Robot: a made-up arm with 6 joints.
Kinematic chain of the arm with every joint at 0, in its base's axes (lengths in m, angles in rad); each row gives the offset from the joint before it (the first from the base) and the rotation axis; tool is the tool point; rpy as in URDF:
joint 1: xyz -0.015 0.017 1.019 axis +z
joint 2: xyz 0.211 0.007 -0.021 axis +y
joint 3: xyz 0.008 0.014 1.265 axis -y
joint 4: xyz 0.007 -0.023 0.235 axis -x
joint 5: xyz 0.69 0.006 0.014 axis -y
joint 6: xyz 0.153 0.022 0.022 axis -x
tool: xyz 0.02 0.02 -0.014 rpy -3.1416 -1.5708 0
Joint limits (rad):
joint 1: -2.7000..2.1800
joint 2: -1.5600..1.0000
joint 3: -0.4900..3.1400
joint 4: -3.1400..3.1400
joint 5: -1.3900..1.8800
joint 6: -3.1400..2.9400
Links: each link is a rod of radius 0.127 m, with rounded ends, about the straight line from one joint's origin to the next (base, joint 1, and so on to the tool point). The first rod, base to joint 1, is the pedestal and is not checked.
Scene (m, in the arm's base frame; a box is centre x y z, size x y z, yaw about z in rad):
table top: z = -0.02
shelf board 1: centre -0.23 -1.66 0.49 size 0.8 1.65 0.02 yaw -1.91
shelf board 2: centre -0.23 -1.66 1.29 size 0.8 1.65 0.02 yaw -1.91
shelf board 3: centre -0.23 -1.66 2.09 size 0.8 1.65 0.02 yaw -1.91
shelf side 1: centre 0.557 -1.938 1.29 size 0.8 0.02 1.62 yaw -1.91
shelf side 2: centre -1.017 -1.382 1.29 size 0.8 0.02 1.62 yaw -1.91
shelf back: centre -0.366 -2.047 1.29 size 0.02 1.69 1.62 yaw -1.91
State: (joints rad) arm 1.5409 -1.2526 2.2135 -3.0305 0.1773 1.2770
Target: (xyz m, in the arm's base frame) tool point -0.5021 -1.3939 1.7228
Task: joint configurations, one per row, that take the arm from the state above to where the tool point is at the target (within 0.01 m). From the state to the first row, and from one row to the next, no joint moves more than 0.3 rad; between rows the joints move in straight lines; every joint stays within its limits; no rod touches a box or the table.
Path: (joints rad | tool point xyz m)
1: 1.5956 -1.1642 2.4451 -3.0240 0.0345 1.2685 | 0.0499 -1.6074 0.9181
2: 1.6503 -1.0758 2.6768 -3.0174 -0.1082 1.2600 | 0.1236 -1.4469 0.9080
3: 1.7049 -0.9875 2.9084 -3.0109 -0.2510 1.2515 | 0.1757 -1.2558 0.9144
4: 1.7596 -0.8991 3.1400 -3.0044 -0.3937 1.2430 | 0.2032 -1.0414 0.9406
5: 1.4875 -0.6167 3.1351 -3.0149 -0.1477 1.2604 | -0.0841 -1.0629 1.3321
6: 1.2153 -0.3342 3.1302 -3.0253 0.0984 1.2779 | -0.3233 -0.8871 1.7229
7: 1.2170 -0.4679 2.8992 -3.0297 0.1277 1.2794 | -0.3903 -1.0744 1.7389
8: 1.2187 -0.6015 2.6682 -3.0341 0.1570 1.2810 | -0.4502 -1.2442 1.7387
9: 1.2204 -0.7351 2.4371 -3.0384 0.1863 1.2826 | -0.5021 -1.3939 1.7228

